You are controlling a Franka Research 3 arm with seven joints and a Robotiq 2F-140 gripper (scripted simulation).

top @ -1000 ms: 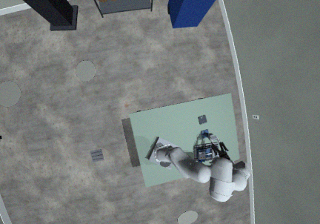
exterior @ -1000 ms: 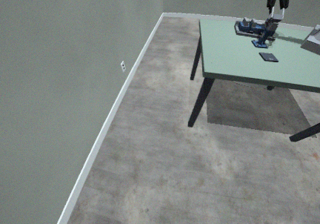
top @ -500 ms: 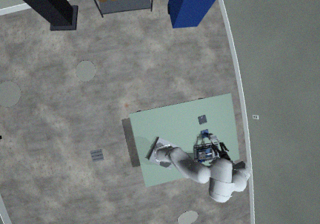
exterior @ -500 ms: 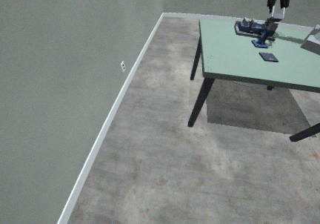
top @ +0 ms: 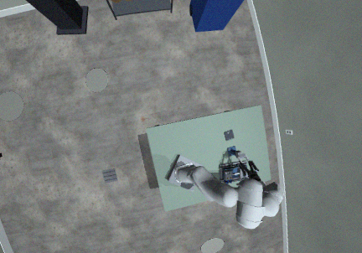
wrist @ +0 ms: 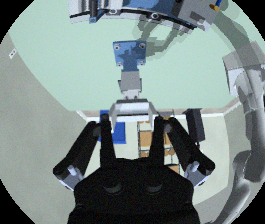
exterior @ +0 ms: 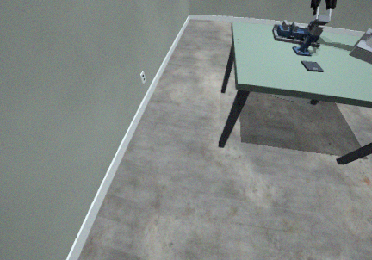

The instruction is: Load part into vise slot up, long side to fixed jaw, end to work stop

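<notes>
My hand is 10 mm to the right of the part and 10 mm above it. From my hand the other things lie so: vise: 20 mm ahead, 190 mm to the right, 160 mm below.
</notes>
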